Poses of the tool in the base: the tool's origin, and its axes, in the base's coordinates. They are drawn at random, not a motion.
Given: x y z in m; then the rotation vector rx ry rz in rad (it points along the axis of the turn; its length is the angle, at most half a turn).
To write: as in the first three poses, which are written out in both.
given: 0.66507 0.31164 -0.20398 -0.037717 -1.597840 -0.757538
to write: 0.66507 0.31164 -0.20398 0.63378 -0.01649 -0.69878 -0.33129
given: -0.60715 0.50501 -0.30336 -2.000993 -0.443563 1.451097
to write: -0.60715 0.50501 -0.30336 0.30998 -0.75756 -0.16793 0.54938
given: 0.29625 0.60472 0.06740 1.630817 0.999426 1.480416
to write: 0.29625 0.60472 0.06740 0.35363 0.63069 0.38651 0.57252
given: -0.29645 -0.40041 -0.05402 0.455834 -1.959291 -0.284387
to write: -0.29645 -0.40041 -0.05402 0.52693 0.19069 -0.81965 -0.11897
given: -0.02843 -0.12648 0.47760 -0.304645 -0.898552 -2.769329
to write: -0.02843 -0.12648 0.47760 0.10692 -0.10347 -0.30519 -0.94060
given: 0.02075 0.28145 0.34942 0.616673 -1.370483 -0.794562
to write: 0.02075 0.28145 0.34942 0.66000 0.27253 -0.60566 -0.35114
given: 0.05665 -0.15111 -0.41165 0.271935 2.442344 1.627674
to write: 0.05665 -0.15111 -0.41165 0.09685 0.09182 0.82469 0.54961
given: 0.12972 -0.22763 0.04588 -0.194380 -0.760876 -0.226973
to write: 0.12972 -0.22763 0.04588 0.91763 -0.09451 -0.36993 -0.11035
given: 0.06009 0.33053 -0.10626 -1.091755 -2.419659 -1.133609
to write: 0.06009 0.33053 -0.10626 0.12721 -0.37516 -0.83146 -0.38954
